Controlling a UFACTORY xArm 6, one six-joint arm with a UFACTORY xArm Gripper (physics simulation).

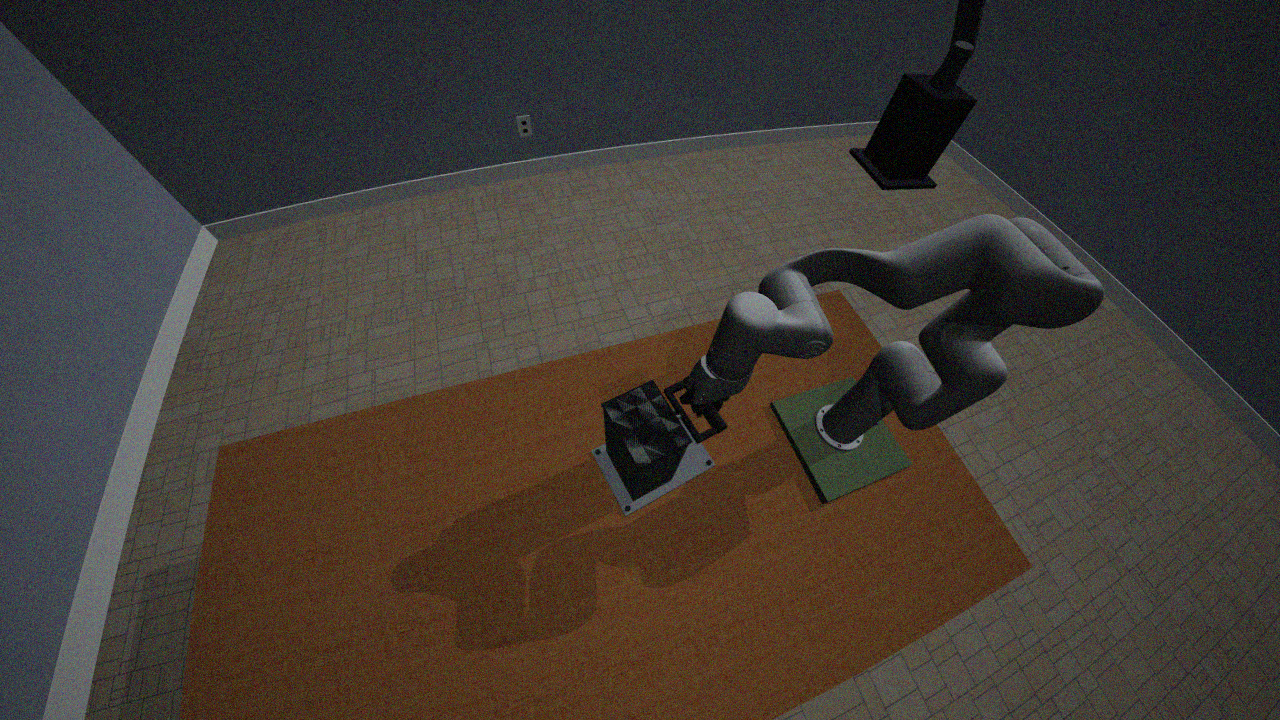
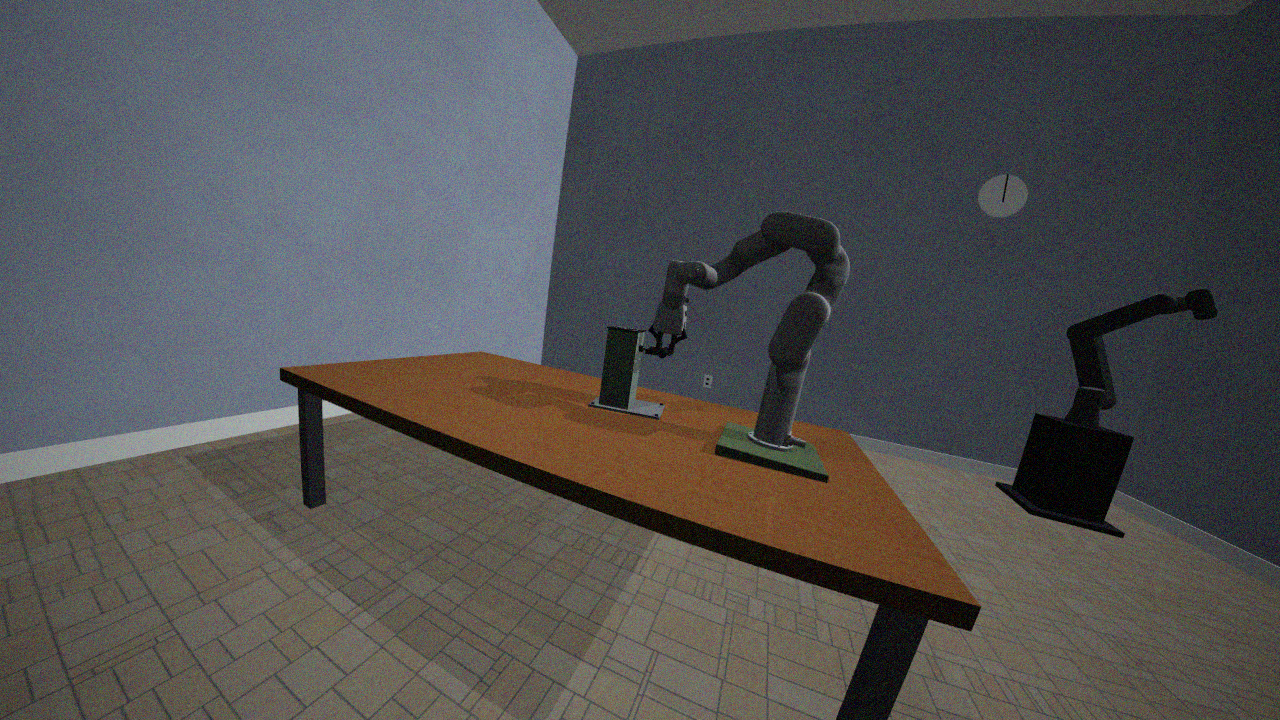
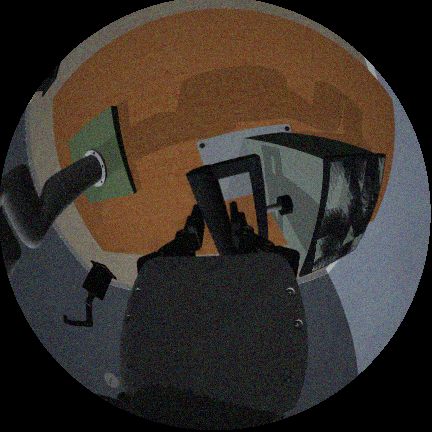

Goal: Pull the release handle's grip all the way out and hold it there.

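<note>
The release handle (image 1: pixel 713 433) (image 3: pixel 255 185) is a black rectangular frame on a short shaft (image 3: pixel 272 207), standing out from the pale green face of an upright dark housing (image 1: pixel 640 452) (image 2: pixel 619 367) (image 3: pixel 295 172). A gap shows between the frame and the housing. The handle's thick outer bar is the grip (image 3: pixel 209 200). My gripper (image 1: pixel 702 408) (image 2: pixel 664 342) (image 3: pixel 215 213) points down and is shut on this grip, one finger on each side, the inner one through the frame's opening. Where the fingers touch the bar is partly hidden. How far the shaft can travel cannot be told.
The housing stands on a grey plate (image 1: pixel 687 467) (image 2: pixel 642 409) (image 3: pixel 225 145) with dark bolts, on the orange-brown table (image 1: pixel 358 608) (image 2: pixel 537 438) (image 3: pixel 225 40). My arm's green base board (image 1: pixel 805 429) (image 2: pixel 741 445) (image 3: pixel 95 130) is nearby. A second, dark arm's pedestal (image 1: pixel 914 125) (image 2: pixel 1069 465) (image 3: pixel 99 280) stands off the table.
</note>
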